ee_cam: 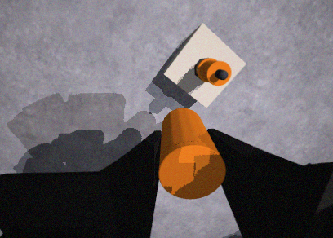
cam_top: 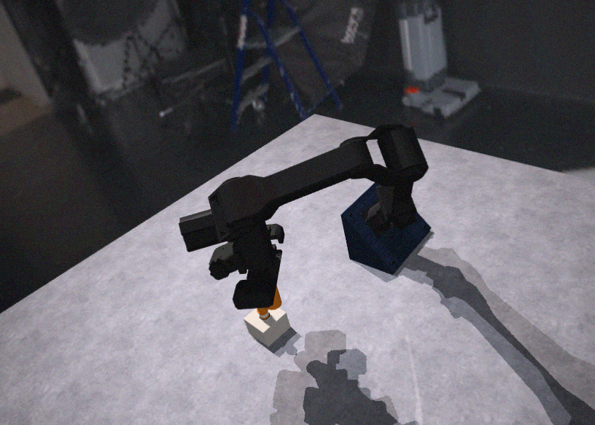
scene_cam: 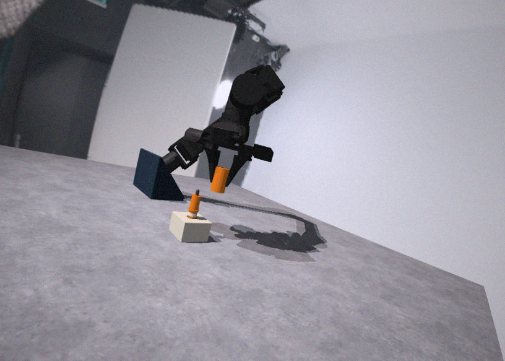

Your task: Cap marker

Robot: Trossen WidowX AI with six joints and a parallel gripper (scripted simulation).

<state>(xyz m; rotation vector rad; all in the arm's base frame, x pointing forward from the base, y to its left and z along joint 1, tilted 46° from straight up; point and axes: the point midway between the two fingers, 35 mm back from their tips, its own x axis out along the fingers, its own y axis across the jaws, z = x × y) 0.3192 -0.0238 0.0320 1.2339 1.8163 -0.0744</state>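
My gripper tip is now 5 cm to the left of the cream holder block and 10 cm above it. From my gripper tip the other things lie so: orange cap 1 cm above.
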